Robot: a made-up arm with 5 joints. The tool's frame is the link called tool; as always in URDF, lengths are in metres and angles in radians. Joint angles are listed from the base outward.
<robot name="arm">
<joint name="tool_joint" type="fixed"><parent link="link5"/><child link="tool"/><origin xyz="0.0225 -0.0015 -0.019" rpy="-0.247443 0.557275 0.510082"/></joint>
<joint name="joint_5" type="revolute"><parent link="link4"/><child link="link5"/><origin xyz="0.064 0.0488 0.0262" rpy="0 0 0"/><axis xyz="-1 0 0"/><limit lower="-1.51" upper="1.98"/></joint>
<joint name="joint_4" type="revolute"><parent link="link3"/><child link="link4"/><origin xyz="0.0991 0.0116 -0.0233" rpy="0 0 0"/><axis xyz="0 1 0"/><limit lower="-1.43" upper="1.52"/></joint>
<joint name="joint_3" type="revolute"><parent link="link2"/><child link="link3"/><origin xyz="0.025 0.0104 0.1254" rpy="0 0 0"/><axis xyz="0 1 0"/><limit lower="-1.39" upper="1.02"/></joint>
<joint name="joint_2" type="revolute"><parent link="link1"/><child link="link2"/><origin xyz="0.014 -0.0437 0.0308" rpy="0 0 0"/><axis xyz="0 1 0"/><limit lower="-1.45" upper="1.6"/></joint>
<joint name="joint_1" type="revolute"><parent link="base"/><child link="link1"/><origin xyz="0.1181 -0.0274 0.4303" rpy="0 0 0"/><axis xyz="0 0 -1"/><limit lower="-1.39" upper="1.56"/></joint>
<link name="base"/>
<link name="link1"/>
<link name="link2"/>
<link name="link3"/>
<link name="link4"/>
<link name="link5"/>
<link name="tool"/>
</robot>
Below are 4 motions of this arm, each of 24 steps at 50 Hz.
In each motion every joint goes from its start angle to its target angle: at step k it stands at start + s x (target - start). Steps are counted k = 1, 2, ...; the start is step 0. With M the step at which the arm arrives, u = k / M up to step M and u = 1 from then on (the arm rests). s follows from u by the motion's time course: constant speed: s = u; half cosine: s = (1 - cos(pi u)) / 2; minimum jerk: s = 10 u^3 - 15 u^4 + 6 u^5.
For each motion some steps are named. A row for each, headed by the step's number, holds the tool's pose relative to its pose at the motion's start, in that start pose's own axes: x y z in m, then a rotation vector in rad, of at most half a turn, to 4 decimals.
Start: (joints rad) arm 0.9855 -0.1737 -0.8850 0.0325 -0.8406
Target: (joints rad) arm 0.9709 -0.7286 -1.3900 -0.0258 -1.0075
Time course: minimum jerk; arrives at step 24
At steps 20, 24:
20: -0.1111 0.1757 0.1460 -0.6070 -0.7838 0.4568
24: -0.1177 0.1828 0.1476 -0.6303 -0.8105 0.4758

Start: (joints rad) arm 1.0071 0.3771 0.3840 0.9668 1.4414
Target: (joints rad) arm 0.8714 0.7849 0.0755 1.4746 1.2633
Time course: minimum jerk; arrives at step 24
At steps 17, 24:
17: 0.0249 -0.0030 0.0301 -0.1683 -0.0090 0.4895
24: 0.0288 -0.0019 0.0348 -0.1902 0.0006 0.5805

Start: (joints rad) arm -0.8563 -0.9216 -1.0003 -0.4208 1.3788
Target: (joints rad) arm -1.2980 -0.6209 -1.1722 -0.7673 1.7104
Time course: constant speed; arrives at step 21
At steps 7, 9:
7: 0.0092 0.0116 -0.0197 0.0788 0.0978 -0.0294
9: 0.0112 0.0156 -0.0248 0.1006 0.1285 -0.0353

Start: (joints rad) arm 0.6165 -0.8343 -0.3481 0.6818 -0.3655
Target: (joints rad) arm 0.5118 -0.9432 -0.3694 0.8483 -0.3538
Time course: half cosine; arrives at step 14
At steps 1, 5, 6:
1: -0.0002 0.0002 0.0000 0.0002 0.0002 0.0013
5: -0.0045 0.0054 0.0003 0.0049 0.0042 0.0293
6: -0.0062 0.0074 0.0004 0.0066 0.0057 0.0403

